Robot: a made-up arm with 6 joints. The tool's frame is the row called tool.
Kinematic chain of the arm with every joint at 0, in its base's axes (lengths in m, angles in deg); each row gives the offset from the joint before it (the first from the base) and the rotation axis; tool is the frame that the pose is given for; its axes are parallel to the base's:
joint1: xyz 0 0 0.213 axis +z
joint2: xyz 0 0.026 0 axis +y
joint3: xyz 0 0 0.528 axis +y
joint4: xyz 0 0 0.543 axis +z
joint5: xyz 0 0 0 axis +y
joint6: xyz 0 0 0.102 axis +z
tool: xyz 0 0 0
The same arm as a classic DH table. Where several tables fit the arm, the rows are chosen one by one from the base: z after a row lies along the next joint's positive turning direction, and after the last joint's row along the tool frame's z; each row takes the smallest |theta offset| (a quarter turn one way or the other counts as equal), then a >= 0, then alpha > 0; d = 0 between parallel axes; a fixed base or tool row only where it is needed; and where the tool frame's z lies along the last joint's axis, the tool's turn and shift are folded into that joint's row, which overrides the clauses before.
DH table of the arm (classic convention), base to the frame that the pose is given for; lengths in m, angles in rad. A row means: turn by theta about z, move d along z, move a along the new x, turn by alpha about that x. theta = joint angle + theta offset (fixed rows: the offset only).
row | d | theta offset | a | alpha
joint1 | 0.213 | 0 | 0 | -1.5708
joint2 | 0 | -1.5708 | 0.528 | 0
joint3 | 0.026 | 1.5708 | 0 | 1.5708
joint4 | 0.543 | 0 | 0 | -1.5708
joint5 | 0 | 0 | 0 | 1.5708
joint6 | 0.102 | 0 | 0 | 0

